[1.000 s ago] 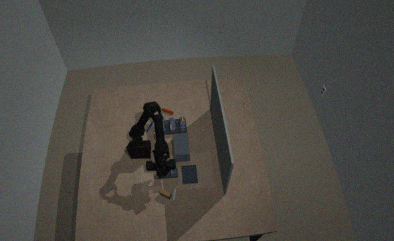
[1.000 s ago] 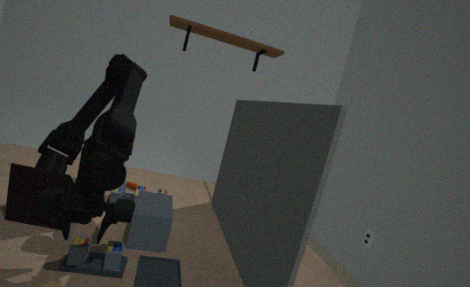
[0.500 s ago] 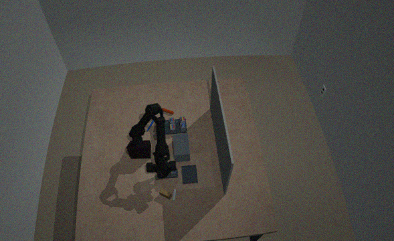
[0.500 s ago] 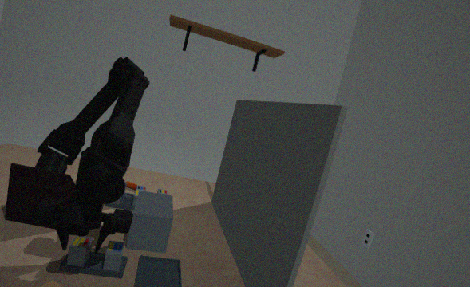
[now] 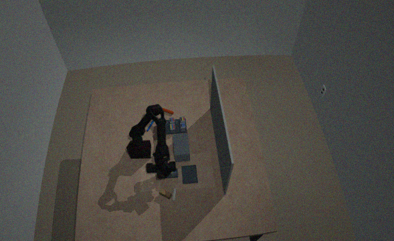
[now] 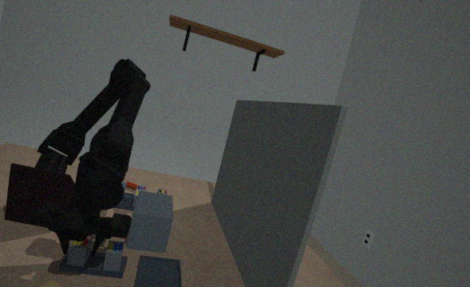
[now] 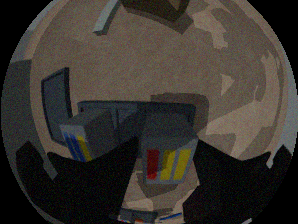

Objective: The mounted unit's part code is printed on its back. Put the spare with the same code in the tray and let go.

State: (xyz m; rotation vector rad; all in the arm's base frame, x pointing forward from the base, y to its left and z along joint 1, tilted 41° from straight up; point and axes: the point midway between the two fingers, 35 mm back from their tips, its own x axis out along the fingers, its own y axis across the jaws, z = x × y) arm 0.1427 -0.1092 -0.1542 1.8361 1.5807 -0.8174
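Now: gripper tip 170 mm short of the tray, 40 mm to the left of it and 10 mm above it. Also, from my gripper tip: tan block (160 mm to the right, 10 mm above); mounted unit (160 mm to the left, 150 mm ahead, 30 mm above); grey spare (20 mm above).
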